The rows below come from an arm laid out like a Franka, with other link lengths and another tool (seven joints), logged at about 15 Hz.
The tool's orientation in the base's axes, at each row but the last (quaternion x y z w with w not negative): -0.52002 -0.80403 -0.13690 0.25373; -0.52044 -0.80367 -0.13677 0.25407; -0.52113 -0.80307 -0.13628 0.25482; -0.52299 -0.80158 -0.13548 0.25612; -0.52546 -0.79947 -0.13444 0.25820; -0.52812 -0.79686 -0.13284 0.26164; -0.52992 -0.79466 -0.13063 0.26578
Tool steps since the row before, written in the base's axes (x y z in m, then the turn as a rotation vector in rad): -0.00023 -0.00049 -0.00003 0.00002 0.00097 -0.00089; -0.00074 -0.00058 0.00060 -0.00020 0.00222 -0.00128; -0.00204 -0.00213 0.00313 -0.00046 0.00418 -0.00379; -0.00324 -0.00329 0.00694 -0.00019 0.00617 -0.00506; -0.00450 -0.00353 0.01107 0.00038 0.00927 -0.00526; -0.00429 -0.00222 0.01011 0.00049 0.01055 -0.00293; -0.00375 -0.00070 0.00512 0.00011 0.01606 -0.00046
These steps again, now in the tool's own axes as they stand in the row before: -0.00032 -0.00041 -0.00015 0.00025 0.00047 0.00121; 0.00013 -0.00094 -0.00058 0.00106 0.00081 0.00220; 0.00076 -0.00289 -0.00309 0.00127 0.00151 0.00531; 0.00235 -0.00466 -0.00650 0.00201 0.00265 0.00725; 0.00483 -0.00617 -0.00969 0.00411 0.00446 0.00877; 0.00523 -0.00547 -0.00827 0.00636 0.00493 0.00744; 0.00344 -0.00408 -0.00350 0.01212 0.00663 0.00821
